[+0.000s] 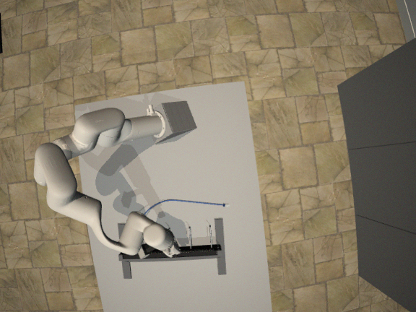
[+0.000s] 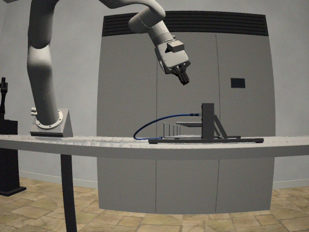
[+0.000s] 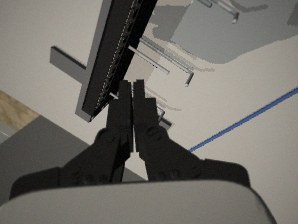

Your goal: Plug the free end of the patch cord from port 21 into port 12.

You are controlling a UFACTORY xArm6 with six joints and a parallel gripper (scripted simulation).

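Now: the plug 270 mm to the left of my hand, 210 mm below it and 80 mm behind it.
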